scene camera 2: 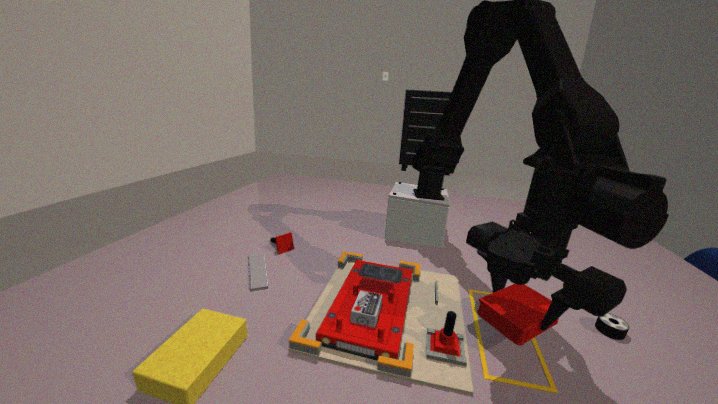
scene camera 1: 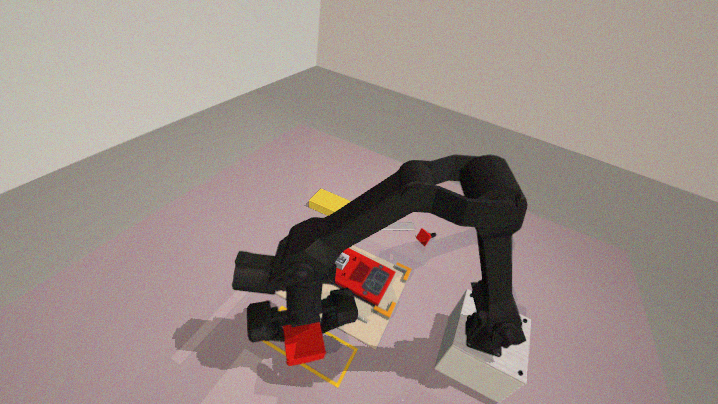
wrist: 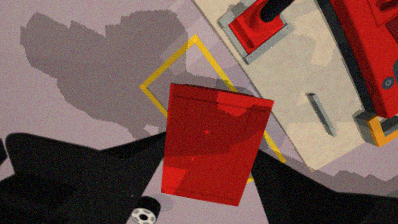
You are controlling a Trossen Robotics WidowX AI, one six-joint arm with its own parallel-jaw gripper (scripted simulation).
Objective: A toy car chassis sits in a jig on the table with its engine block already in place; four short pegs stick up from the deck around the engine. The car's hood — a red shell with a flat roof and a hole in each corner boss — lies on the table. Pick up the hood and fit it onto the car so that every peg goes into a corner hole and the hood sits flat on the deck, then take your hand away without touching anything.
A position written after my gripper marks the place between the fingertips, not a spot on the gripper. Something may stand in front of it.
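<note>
From scene camera 2 you'd see a red hood [scene camera 2: 517, 311] carried by my gripper [scene camera 2: 518, 312], plus a black-knobbed stand [scene camera 2: 445, 341] and a grey engine block [scene camera 2: 367, 306]. Scene camera 1 has my gripper [scene camera 1: 302, 335] and the hood [scene camera 1: 304, 343] too. In the wrist view there's the hood [wrist: 212, 137] again with my gripper [wrist: 209, 143], but the grey engine block is out of frame in the wrist view.
</note>
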